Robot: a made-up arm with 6 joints. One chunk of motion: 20 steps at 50 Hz.
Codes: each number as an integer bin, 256 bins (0 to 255) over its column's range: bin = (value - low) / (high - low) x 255, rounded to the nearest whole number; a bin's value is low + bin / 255 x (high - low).
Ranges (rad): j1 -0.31..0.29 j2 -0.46..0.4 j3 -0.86..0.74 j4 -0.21..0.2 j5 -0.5..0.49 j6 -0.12..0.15
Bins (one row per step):
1: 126 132 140 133 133 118
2: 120 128 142 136 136 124
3: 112 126 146 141 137 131
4: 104 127 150 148 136 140
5: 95 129 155 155 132 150
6: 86 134 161 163 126 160
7: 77 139 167 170 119 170
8: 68 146 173 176 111 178
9: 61 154 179 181 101 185
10: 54 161 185 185 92 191
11: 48 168 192 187 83 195
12: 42 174 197 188 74 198
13: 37 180 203 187 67 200
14: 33 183 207 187 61 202
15: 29 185 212 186 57 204
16: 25 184 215 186 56 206
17: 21 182 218 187 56 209
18: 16 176 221 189 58 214
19: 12 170 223 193 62 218
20: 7 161 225 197 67 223
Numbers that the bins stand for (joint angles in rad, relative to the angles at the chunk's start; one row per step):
1: -0.0135 -0.0148 0.0184 0.0038 0.0164 0.0049
2: -0.0276 -0.0283 0.0310 0.0087 0.0280 0.0113
3: -0.0465 -0.0351 0.0561 0.0167 0.0319 0.0187
4: -0.0653 -0.0317 0.0812 0.0280 0.0280 0.0282
5: -0.0865 -0.0249 0.1125 0.0392 0.0125 0.0388
6: -0.1076 -0.0081 0.1502 0.0521 -0.0108 0.0494
7: -0.1288 0.0088 0.1878 0.0633 -0.0380 0.0600
8: -0.1500 0.0324 0.2255 0.0730 -0.0691 0.0685
9: -0.1665 0.0594 0.2631 0.0810 -0.1079 0.0759
10: -0.1829 0.0830 0.3008 0.0875 -0.1428 0.0822
11: -0.1971 0.1066 0.3447 0.0907 -0.1778 0.0865
12: -0.2112 0.1268 0.3761 0.0923 -0.2127 0.0896
13: -0.2229 0.1471 0.4137 0.0907 -0.2399 0.0918
14: -0.2324 0.1572 0.4388 0.0907 -0.2632 0.0939
15: -0.2418 0.1639 0.4702 0.0891 -0.2787 0.0960
16: -0.2512 0.1605 0.4890 0.0891 -0.2826 0.0981
17: -0.2606 0.1538 0.5078 0.0907 -0.2826 0.1013
18: -0.2724 0.1336 0.5267 0.0939 -0.2748 0.1066
19: -0.2818 0.1133 0.5392 0.1003 -0.2593 0.1108
20: -0.2935 0.0830 0.5518 0.1067 -0.2399 0.1161

